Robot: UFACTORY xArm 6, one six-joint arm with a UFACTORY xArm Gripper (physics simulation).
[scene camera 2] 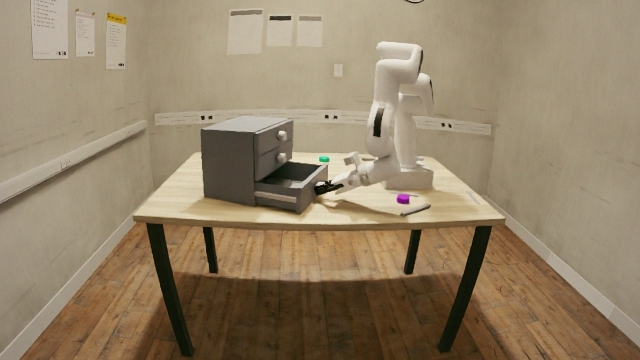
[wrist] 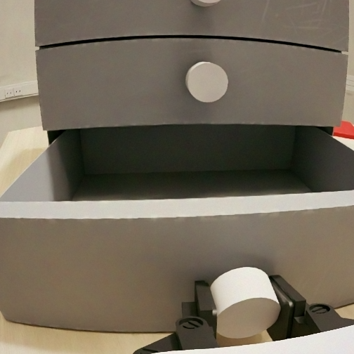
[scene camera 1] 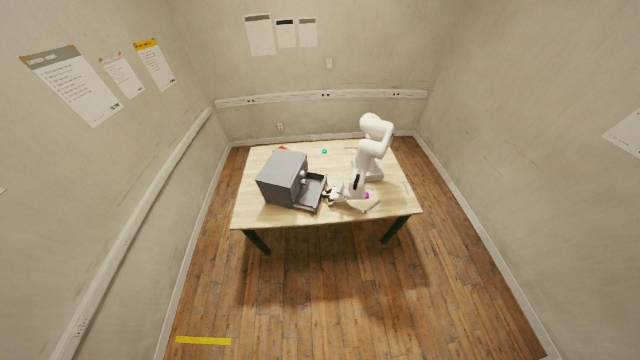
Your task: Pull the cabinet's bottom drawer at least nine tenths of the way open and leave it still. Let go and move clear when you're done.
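Frame: origin at the arm's base, x ahead, y left, z up, level; centimetres.
Seen in the pictures: gripper, fingertip midpoint: point(scene camera 2: 317, 189) point(scene camera 1: 322, 194); arm's base, origin of the base link: point(scene camera 2: 403, 164).
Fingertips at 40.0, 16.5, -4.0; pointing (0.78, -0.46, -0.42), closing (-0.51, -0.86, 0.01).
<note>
Offsets run from my fingertips to a thing's top centre, as dx, dy, dz.
The grey cabinet @[+22.9, -12.1, +22.0] point(scene camera 1: 282, 172) point(scene camera 2: 230, 160) point(wrist: 115, 85) stands on the left part of the table, its upper two drawers shut. Its bottom drawer @[+9.7, -5.1, +5.5] point(scene camera 1: 311, 192) point(scene camera 2: 285, 194) point(wrist: 115, 270) stands well out toward the arm, and its empty-looking inside shows in the wrist view. How much of its length is still inside the cabinet is hidden. My gripper point(scene camera 1: 326, 194) point(scene camera 2: 318, 189) point(wrist: 235, 302) is shut on the bottom drawer's white round knob point(wrist: 246, 302), with one black finger on each side of it. The knob is hidden behind the fingers in the scene views.
A purple piece @[-31.0, +6.1, -1.6] point(scene camera 1: 367, 195) point(scene camera 2: 403, 199) and a grey bar @[-32.3, +15.5, -2.5] point(scene camera 1: 372, 205) point(scene camera 2: 415, 210) lie near the arm's base. A green piece @[-12.3, -48.5, -1.6] point(scene camera 1: 324, 150) point(scene camera 2: 324, 159) lies at the back. A red object @[+26.2, -56.8, -2.5] point(scene camera 1: 282, 148) point(wrist: 344, 130) lies behind the cabinet.
</note>
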